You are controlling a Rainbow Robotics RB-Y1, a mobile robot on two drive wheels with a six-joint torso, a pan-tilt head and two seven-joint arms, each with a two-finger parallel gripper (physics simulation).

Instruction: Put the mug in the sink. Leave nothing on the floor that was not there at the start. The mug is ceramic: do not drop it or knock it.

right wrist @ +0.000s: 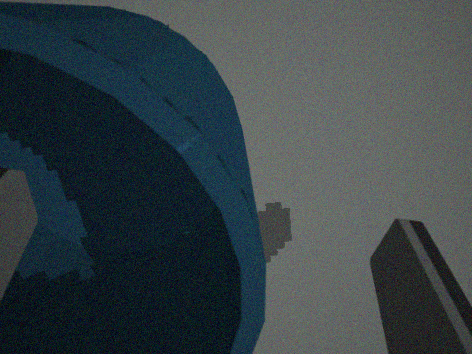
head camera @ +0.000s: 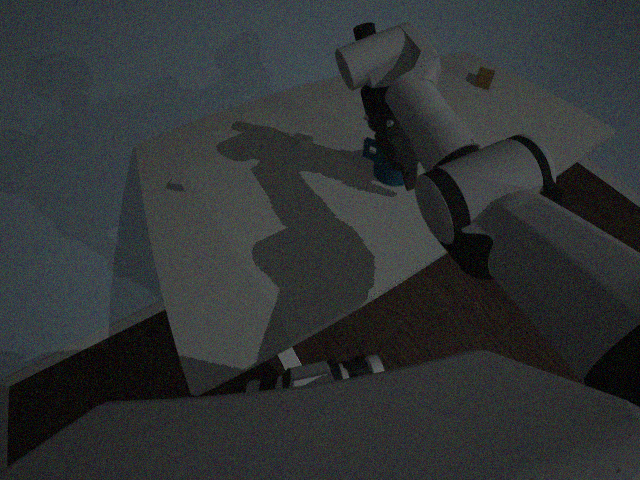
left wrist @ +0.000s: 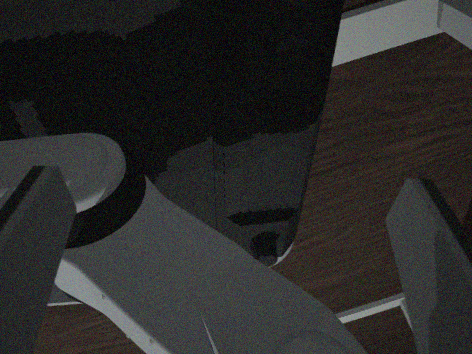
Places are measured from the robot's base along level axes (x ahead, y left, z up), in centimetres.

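Pixels of known places: left gripper, fingertip midpoint: (left wrist: 232, 194); right gripper, fingertip midpoint: (right wrist: 211, 218) (head camera: 399, 171).
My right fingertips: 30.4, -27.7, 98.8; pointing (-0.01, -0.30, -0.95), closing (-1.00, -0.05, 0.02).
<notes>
Behind a point stands the place of what it marks, as x, y, z.
A blue mug (head camera: 387, 171) {30.8, -24.8, 99.1} (right wrist: 200, 95) {31.2, -31.5, 101.1} stands on the pale table top (head camera: 206, 227) {27.8, 15.0, 95.1}, with its handle toward the upper left in the head view. My right gripper (head camera: 401, 166) {30.4, -27.7, 98.8} (right wrist: 211, 218) {30.4, -27.7, 98.8} is open at the mug. In the right wrist view one finger overlaps the mug's dark opening at the left; the other is outside the mug, apart from its wall, at the right. Whether the first finger touches the mug is unclear. My left gripper (left wrist: 232, 194) {-9.2, 23.7, 47.7} is open and empty, away from the mug. The sink cannot be made out in these dark views.
A small orange block (head camera: 484, 78) {75.2, -83.3, 99.0} lies at the table's far right. A small grey patch (head camera: 175, 185) {40.8, 22.6, 97.1} shows at its left. The right arm (head camera: 485, 175) {4.1, -20.4, 122.3} reaches over the right edge. Wooden floor (left wrist: 380, 130) {30.6, -11.6, 0.1} and a pale strip (left wrist: 372, 308) show beyond the left fingers.
</notes>
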